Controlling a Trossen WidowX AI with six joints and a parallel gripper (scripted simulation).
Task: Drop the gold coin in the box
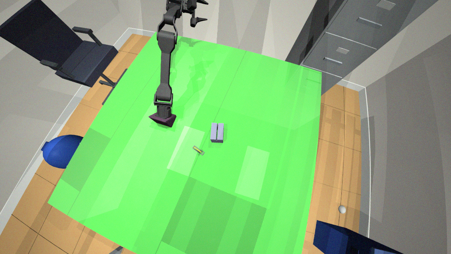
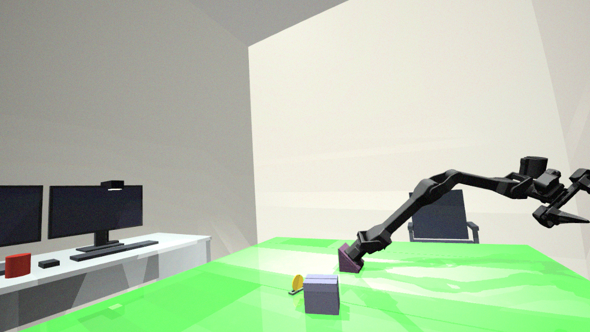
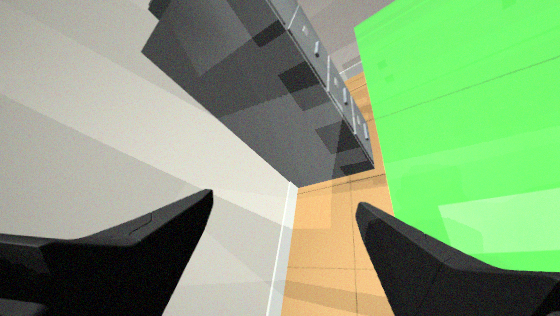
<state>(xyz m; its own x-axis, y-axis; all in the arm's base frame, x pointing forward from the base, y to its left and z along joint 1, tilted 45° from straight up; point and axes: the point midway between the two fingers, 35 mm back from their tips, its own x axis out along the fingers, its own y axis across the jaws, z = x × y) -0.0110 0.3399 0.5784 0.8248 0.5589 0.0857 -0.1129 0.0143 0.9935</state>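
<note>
The thin gold coin lies 22 cm ahead of my gripper tip, 77 cm to the right of it and 18 cm below it.
</note>
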